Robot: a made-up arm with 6 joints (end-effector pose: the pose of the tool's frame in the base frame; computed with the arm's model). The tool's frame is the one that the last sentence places.
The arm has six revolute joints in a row. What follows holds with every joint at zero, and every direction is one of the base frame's. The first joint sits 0.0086 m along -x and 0.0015 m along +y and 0.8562 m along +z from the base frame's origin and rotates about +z. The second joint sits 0.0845 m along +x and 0.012 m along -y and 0.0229 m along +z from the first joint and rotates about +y. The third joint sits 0.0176 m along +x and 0.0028 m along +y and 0.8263 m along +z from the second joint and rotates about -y. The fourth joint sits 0.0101 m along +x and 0.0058 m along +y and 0.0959 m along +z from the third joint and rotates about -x. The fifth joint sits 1.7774 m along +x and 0.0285 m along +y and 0.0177 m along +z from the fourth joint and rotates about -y. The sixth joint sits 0.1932 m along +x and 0.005 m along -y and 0.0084 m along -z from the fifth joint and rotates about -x. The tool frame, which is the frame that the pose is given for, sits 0.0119 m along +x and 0.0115 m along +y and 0.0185 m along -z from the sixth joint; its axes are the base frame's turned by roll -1.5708, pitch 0 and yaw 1.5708 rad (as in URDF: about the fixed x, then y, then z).
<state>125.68 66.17 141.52 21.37 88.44 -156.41</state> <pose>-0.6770 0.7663 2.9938 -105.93 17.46 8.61</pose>
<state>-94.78 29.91 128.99 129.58 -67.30 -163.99</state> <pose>-0.1536 -0.0156 3.4115 106.94 -8.34 40.64</pose>
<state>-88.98 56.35 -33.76 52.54 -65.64 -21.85</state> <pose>-0.1152 -0.7341 -0.5303 64.08 19.74 44.20</pose>
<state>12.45 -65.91 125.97 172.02 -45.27 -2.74</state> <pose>-2.4236 -0.5924 0.6076 -32.39 -9.28 -81.54</pose>
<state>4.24 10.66 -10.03 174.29 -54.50 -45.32</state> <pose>2.1060 0.0946 1.2497 136.96 40.87 -56.32</pose>
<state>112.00 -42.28 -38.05 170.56 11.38 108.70</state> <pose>-0.5810 1.4135 1.7001 -52.54 -78.45 166.97</pose>
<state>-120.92 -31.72 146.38 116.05 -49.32 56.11</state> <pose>1.0129 1.9992 1.5029 -71.29 -14.02 -169.81</pose>
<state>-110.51 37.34 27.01 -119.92 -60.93 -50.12</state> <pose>-0.7680 -2.3682 1.4036 110.63 -14.09 -152.03</pose>
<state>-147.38 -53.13 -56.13 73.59 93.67 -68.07</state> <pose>-0.9132 -0.8421 1.4114 -107.54 19.03 29.68</pose>
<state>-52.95 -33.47 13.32 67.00 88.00 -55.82</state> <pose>0.6335 -0.4857 2.9895 -158.15 71.61 75.78</pose>
